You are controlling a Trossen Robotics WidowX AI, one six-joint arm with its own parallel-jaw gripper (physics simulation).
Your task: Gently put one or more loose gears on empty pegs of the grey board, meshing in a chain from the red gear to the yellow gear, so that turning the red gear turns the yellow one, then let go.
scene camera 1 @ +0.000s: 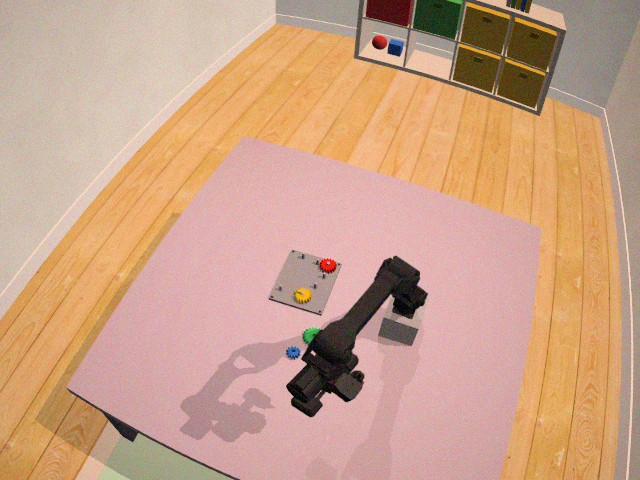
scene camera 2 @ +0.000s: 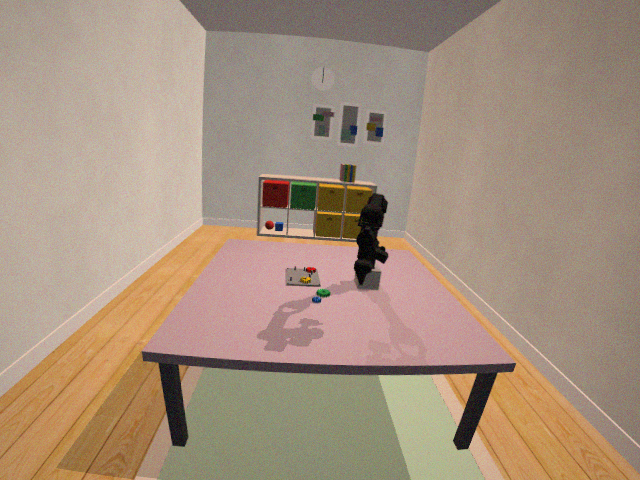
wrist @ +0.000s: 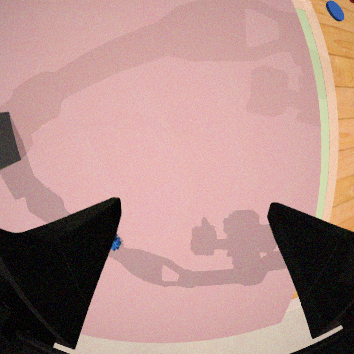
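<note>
The grey board lies on the table with several thin pegs. The red gear sits at its back right corner and the yellow gear near its front edge. The loose green gear lies flat in front of the board, partly hidden by the arm in scene camera 1. The smaller loose blue gear lies beside it, partly behind the left finger in the wrist view. My gripper is open and empty, high above the table.
The arm's grey base block stands on the pink table, right of the board. A shelf unit with coloured bins stands on the floor behind the table. Shadows of the arm fall across the table.
</note>
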